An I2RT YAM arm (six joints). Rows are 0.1 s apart.
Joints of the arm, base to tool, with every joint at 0 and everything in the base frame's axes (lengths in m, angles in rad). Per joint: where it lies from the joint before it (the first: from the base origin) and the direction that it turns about. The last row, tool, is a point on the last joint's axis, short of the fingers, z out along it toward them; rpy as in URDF.
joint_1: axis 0 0 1 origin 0.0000 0.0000 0.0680
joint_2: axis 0 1 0 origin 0.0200 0.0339 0.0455
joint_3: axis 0 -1 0 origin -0.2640 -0.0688 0.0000
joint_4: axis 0 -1 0 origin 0.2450 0.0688 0.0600
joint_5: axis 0 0 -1 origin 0.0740 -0.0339 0.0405
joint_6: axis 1 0 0 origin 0.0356 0.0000 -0.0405
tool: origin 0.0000 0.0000 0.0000 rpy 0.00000 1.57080 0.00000
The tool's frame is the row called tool.
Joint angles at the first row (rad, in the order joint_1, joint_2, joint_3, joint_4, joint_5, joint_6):
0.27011, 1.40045, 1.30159, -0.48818, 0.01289, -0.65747
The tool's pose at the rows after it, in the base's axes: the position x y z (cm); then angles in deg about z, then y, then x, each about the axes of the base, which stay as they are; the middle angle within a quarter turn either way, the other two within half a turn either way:
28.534, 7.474, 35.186, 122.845, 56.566, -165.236
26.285, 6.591, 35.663, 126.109, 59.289, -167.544
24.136, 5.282, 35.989, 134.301, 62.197, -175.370
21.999, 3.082, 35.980, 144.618, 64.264, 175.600
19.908, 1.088, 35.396, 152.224, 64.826, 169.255
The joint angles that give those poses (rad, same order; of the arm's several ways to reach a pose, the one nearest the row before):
0.26634, 1.31662, 1.24122, -0.48874, 0.08429, -0.63844
0.26083, 1.21957, 1.17955, -0.48593, 0.11554, -0.62227
0.24054, 1.12353, 1.12291, -0.49107, 0.17505, -0.61329
0.16870, 1.01940, 1.05810, -0.49482, 0.18514, -0.61267
0.08194, 0.91989, 0.98832, -0.50506, 0.15372, -0.62014

